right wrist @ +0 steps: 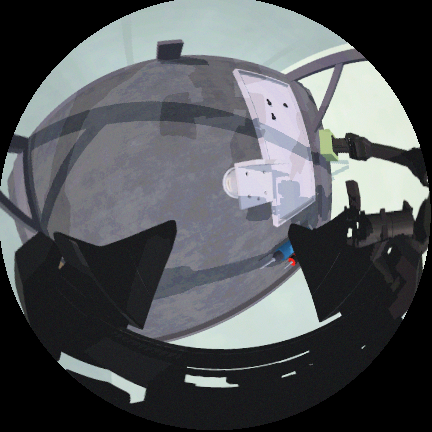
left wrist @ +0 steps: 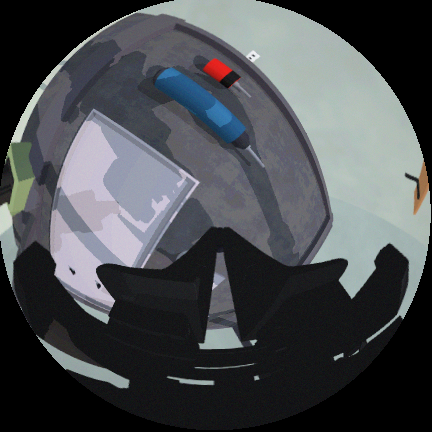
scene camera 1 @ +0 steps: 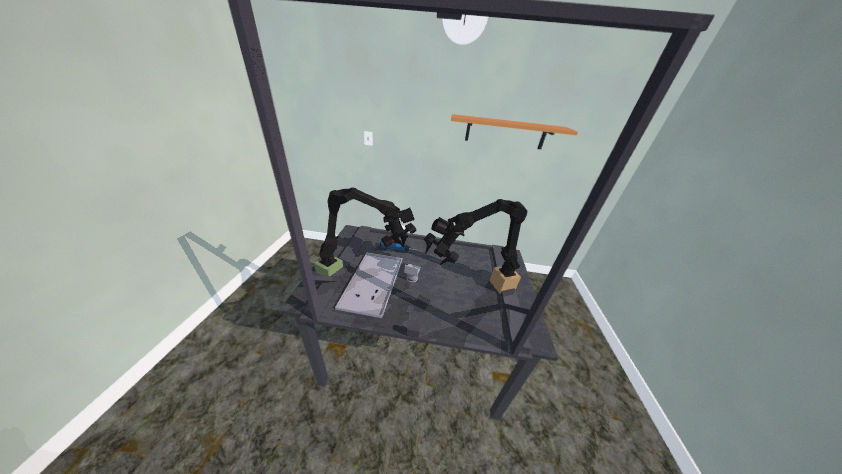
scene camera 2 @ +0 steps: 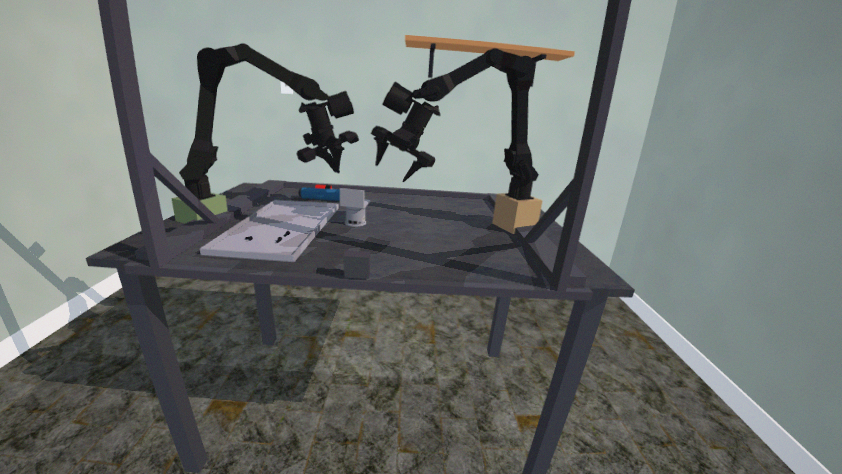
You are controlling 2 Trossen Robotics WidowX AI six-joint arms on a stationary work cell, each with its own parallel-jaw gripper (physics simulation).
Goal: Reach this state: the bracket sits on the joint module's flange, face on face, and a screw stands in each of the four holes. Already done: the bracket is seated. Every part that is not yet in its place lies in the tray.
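Places are measured from the left arm's base along level axes (x ahead, y left, z up), in metres.
Pixels of known places: left gripper, between the fingertips: (left wrist: 219,231) (scene camera 1: 402,245) (scene camera 2: 336,171); right gripper, between the fingertips: (right wrist: 235,227) (scene camera 1: 432,258) (scene camera 2: 389,173); left arm's base, origin of its link: (right wrist: 334,145) (scene camera 1: 328,261) (scene camera 2: 198,196); right arm's base, origin of its link: (scene camera 1: 507,272) (scene camera 2: 519,197).
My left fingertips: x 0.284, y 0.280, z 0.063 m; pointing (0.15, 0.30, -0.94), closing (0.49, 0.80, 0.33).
Observation:
For each thing: its top centre in the pictures, then the offset to it from my left fingertips. "spot": a spot on its surface instead.
- grey joint module, centre of its top: (scene camera 2: 355,202) dx +0.116, dy -0.076, dz -0.066 m
- flat white tray, centre of its top: (left wrist: 89,249) (right wrist: 290,139) (scene camera 2: 282,221) (scene camera 1: 373,279) dx -0.041, dy -0.212, dz -0.114 m
- blue screwdriver, a spot on its surface: (left wrist: 201,106) spot: dx -0.108, dy +0.076, dz -0.093 m
- small dark block, centre of its top: (scene camera 2: 357,252) (right wrist: 170,41) (scene camera 1: 413,327) dx +0.296, dy -0.368, dz -0.073 m
- green block, a spot on its surface: (scene camera 2: 198,207) spot: dx -0.152, dy -0.377, dz -0.048 m
- tan block, centre of its top: (scene camera 2: 519,197) (scene camera 1: 507,272) dx +0.556, dy +0.158, dz -0.031 m
The grey joint module (scene camera 2: 353,207) stands on the table with the pale bracket (right wrist: 252,187) on top, next to the tray's far end. The flat white tray (scene camera 2: 268,229) holds several small dark screws (scene camera 2: 268,237), which also show in the right wrist view (right wrist: 275,109). My left gripper (scene camera 2: 333,156) hangs high above the table's back, over the tray's far end and the screwdrivers. It is shut with nothing seen between its fingers (left wrist: 217,241). My right gripper (scene camera 2: 396,159) is open and empty, high above the table to the right of the module.
A blue screwdriver (left wrist: 201,106) and a red one (left wrist: 219,72) lie near the table's back edge. A small dark block (scene camera 2: 355,266) sits at the front edge. The arm bases are a green block (scene camera 2: 198,207) and a tan block (scene camera 2: 516,212). Frame posts stand at the corners.

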